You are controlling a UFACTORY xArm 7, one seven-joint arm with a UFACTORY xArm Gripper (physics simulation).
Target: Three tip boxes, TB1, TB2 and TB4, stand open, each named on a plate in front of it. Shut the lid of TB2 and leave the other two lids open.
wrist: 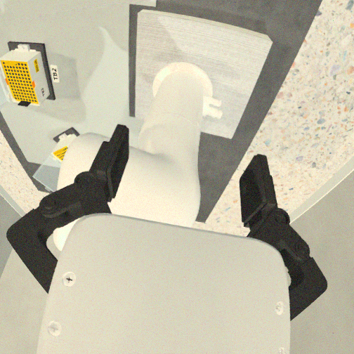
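Observation:
The tip box TB2 [21,80] is at the upper left of the wrist view, on a dark base with its name plate [55,73] beside it. Its yellow tip rack is uncovered, and part of a clear lid [4,94] shows at the left edge. A second tip box [61,151] is lower down, partly hidden by the arm; its yellow rack shows and its clear lid [45,171] stands out to the lower left. Its name cannot be read. A third tip box does not show. My gripper [189,153] is open and empty, far from both boxes.
The white arm [172,135] fills the middle of the view, rising from a light grey base plate [240,65]. A dark strip [285,50] borders the plate, with a speckled surface [320,90] at the right.

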